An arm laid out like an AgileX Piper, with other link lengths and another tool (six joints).
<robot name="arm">
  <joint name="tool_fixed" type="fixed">
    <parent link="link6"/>
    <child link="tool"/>
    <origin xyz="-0.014 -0.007 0.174" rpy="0 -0.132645 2.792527"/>
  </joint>
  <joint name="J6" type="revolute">
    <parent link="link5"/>
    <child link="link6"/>
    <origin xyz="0 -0.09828 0" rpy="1.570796 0 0"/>
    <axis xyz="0 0 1"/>
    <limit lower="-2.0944" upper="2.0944"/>
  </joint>
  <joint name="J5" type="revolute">
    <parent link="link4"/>
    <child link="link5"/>
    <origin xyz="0 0 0" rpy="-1.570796 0 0"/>
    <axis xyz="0 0 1"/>
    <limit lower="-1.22" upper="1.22"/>
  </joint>
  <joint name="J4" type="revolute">
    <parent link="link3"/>
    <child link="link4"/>
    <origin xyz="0.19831 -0.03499 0" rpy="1.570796 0 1.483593"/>
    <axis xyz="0 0 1"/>
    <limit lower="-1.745" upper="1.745"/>
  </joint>
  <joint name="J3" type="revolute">
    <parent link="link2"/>
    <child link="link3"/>
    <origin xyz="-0.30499 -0.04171 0" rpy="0 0 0"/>
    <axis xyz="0 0 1"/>
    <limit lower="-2.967" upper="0"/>
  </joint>
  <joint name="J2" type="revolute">
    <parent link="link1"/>
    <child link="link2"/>
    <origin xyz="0 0 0" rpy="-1.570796 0 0"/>
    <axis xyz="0 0 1"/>
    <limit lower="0" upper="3.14"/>
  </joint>
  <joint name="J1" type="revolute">
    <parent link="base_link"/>
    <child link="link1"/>
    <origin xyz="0 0 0.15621" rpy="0 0 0"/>
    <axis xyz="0 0 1"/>
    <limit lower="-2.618" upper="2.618"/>
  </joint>
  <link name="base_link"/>
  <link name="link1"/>
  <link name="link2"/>
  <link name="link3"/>
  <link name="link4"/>
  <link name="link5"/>
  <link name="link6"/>
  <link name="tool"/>
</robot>
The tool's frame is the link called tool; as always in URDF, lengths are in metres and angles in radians.
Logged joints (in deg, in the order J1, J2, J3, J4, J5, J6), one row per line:
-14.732 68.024 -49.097 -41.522 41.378 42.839
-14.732 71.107 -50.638 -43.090 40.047 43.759
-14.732 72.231 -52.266 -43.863 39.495 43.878
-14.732 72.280 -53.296 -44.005 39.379 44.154
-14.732 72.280 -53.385 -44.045 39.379 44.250
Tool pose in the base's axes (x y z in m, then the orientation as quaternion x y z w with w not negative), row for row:
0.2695 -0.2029 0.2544 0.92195 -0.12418 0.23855 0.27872
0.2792 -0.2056 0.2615 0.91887 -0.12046 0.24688 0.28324
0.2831 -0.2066 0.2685 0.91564 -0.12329 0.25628 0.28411
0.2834 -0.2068 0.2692 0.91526 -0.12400 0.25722 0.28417
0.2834 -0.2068 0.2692 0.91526 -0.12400 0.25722 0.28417
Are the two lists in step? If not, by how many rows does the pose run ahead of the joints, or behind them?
The pose runs 1 row ahead of the joints: the pose in row i belongs to the joints in row i + 1.
